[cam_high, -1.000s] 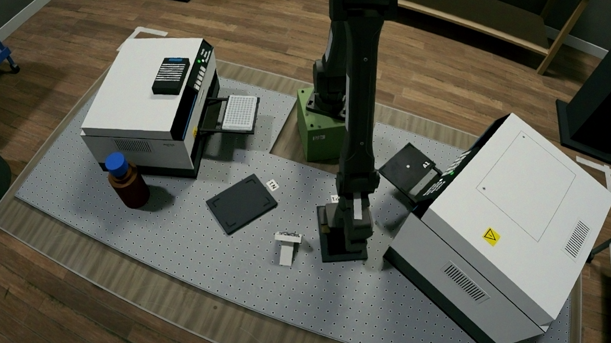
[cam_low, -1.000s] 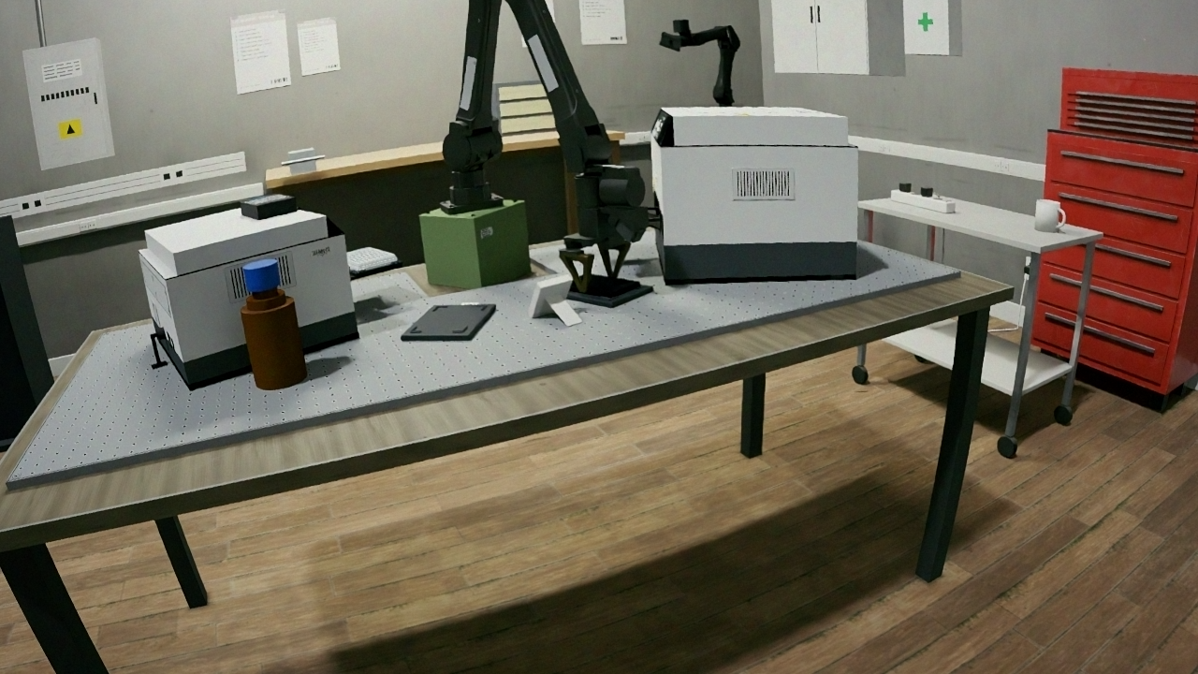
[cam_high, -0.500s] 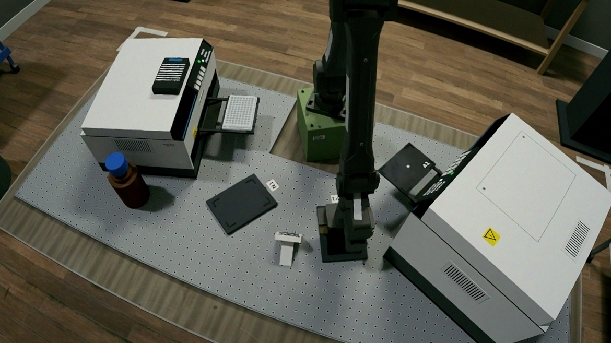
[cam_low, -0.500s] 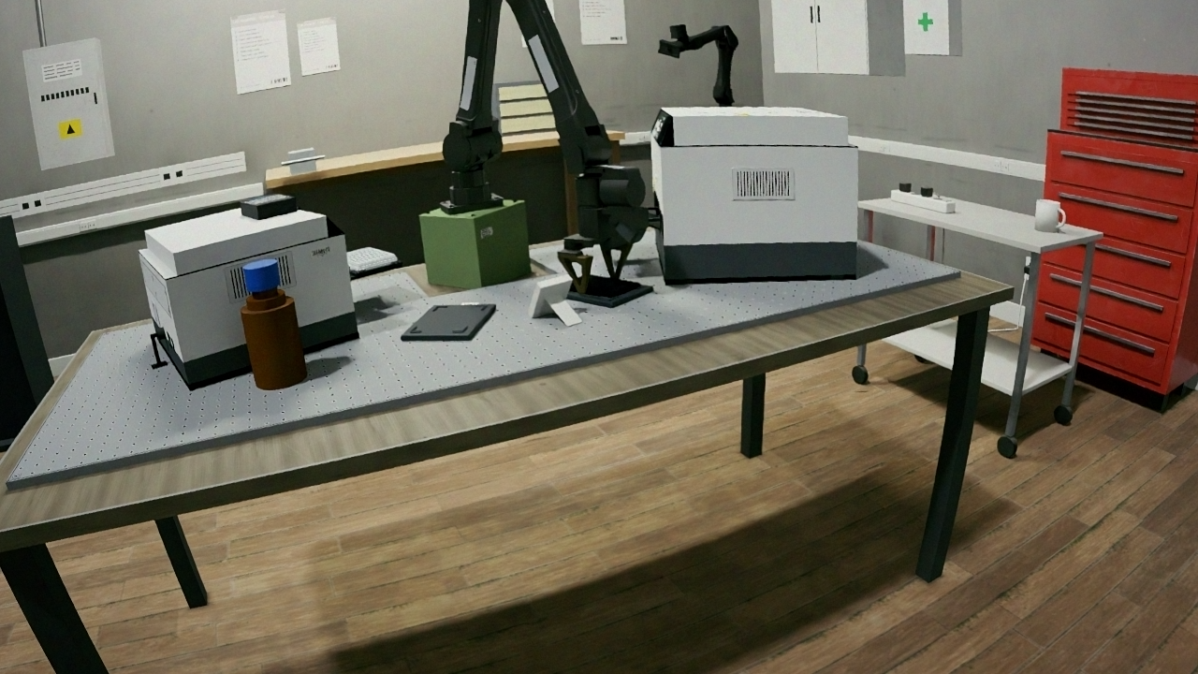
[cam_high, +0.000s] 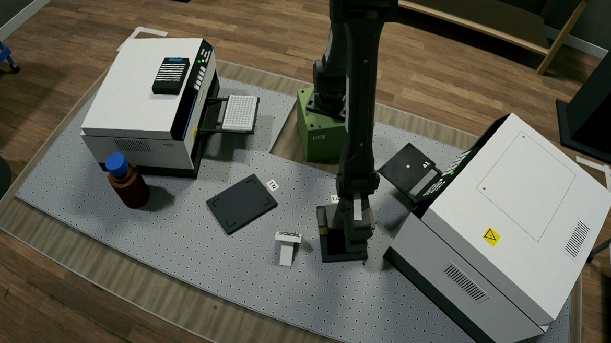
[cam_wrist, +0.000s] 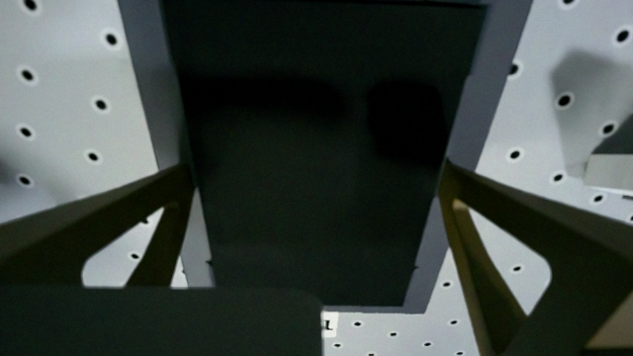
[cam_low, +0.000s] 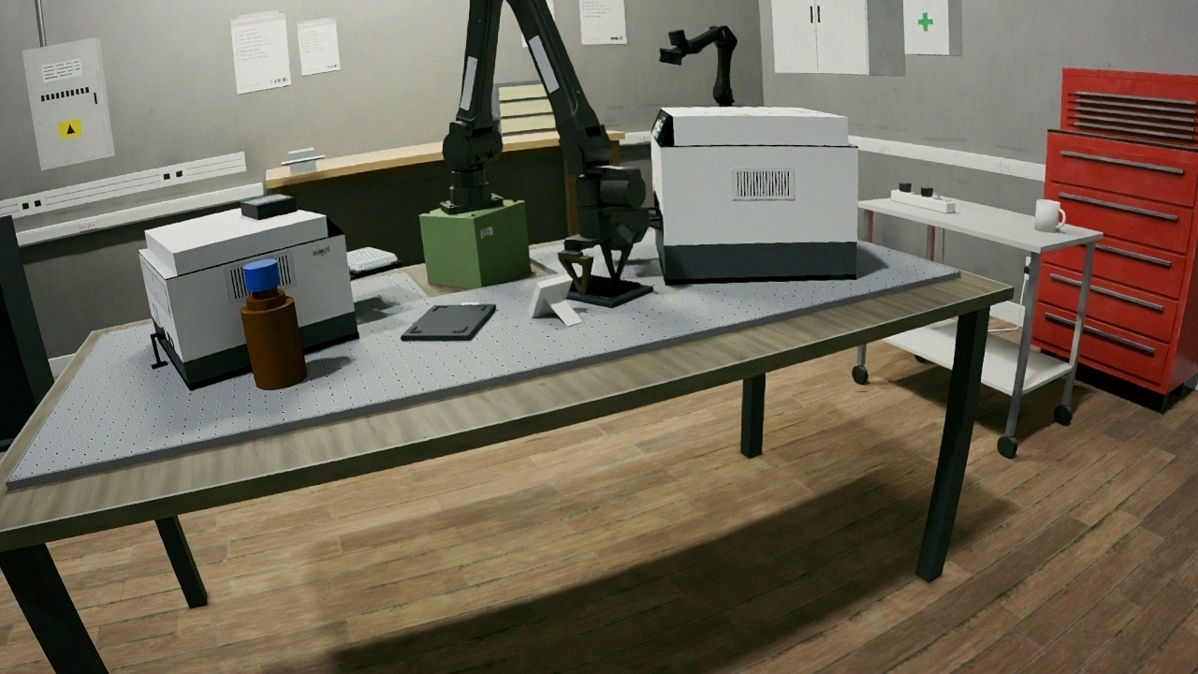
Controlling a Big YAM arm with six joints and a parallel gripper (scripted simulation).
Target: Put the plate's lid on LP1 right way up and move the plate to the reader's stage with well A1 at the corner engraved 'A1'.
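The dark lid lies right at my hand. Round my hand: well plate (39 cm to the right, 22 cm behind, 7 cm above); LP1 pad (1 cm below); N1 nest (29 cm to the right, 1 cm below, 1 cm ahead).
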